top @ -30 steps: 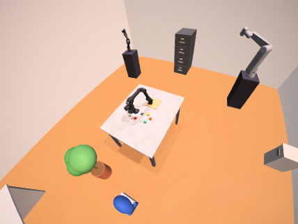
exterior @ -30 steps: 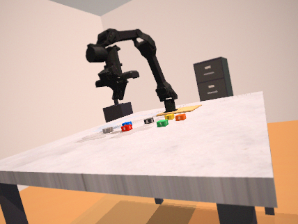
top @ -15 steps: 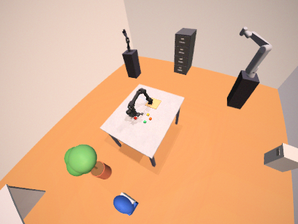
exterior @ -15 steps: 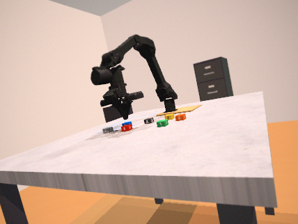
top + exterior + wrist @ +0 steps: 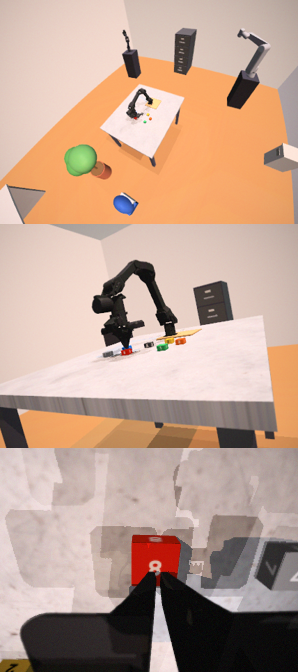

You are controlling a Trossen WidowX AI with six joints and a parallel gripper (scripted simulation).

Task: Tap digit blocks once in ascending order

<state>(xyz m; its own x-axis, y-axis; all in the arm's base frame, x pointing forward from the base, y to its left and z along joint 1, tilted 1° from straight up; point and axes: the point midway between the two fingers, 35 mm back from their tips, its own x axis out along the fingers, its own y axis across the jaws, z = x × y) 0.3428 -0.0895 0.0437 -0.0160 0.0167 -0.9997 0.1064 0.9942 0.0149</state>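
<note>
Right now my gripper tip is 1 cm short of the red block and 1 cm above it. The rest, counted from my gripper tip: blue block (8 cm behind, 5 cm to the right, 1 cm below); then grey block (10 cm to the right, 1 cm below, 1 cm behind); then black block (10 cm behind, 6 cm to the left, 1 cm below).
</note>
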